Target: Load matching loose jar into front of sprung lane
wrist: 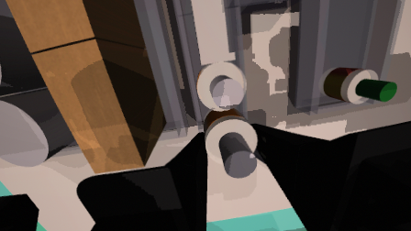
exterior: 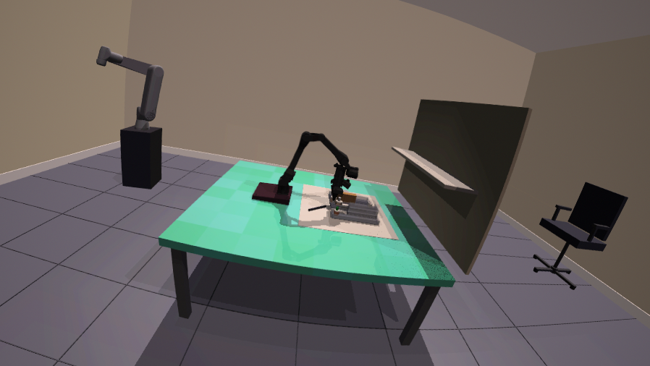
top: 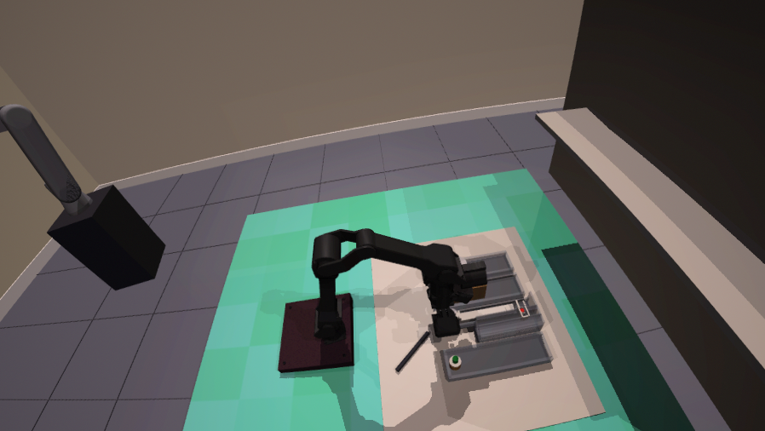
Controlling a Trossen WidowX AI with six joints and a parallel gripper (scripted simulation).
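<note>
My gripper tip is 80 mm short of the beige mat, 10 mm to the left of it and 50 mm above it. From my gripper tip the other things lie so: black pen 100 mm behind, 50 mm to the right, 40 mm below; then red mark 210 mm ahead, 80 mm to the right, 20 mm above; then sprung lane 150 mm ahead, 60 mm to the right, 30 mm below.
</note>
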